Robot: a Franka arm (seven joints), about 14 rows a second.
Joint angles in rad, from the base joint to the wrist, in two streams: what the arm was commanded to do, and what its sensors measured. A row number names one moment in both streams.
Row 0, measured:
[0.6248, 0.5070, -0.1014, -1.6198, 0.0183, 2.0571, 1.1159]
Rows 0 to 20, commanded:
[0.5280, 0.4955, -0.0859, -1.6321, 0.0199, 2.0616, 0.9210]
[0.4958, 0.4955, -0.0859, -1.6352, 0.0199, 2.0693, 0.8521]
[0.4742, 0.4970, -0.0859, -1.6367, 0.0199, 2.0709, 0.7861]
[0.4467, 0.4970, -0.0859, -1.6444, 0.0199, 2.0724, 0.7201]
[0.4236, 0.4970, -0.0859, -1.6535, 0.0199, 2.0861, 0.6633]
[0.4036, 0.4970, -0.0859, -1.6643, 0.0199, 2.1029, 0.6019]
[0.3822, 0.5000, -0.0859, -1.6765, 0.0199, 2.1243, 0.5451]
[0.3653, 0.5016, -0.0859, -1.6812, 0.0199, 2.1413, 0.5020]
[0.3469, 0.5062, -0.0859, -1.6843, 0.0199, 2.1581, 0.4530]
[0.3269, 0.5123, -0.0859, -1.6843, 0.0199, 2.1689, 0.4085]
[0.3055, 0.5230, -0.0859, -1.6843, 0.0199, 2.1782, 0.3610]
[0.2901, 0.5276, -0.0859, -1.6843, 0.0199, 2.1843, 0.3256]
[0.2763, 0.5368, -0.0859, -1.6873, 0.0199, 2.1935, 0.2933]
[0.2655, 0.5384, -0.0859, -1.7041, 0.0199, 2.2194, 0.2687]
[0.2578, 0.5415, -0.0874, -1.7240, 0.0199, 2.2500, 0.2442]
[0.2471, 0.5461, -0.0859, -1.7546, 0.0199, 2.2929, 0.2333]
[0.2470, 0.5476, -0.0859, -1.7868, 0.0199, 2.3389, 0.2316]
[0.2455, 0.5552, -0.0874, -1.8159, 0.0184, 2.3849, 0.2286]
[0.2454, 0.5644, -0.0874, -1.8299, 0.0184, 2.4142, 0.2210]
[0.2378, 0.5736, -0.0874, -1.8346, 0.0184, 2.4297, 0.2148]
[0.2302, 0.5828, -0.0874, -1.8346, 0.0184, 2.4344, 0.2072]
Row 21, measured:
[0.2580, 0.5806, -0.1032, -1.8184, 0.0183, 2.4103, 0.2354]
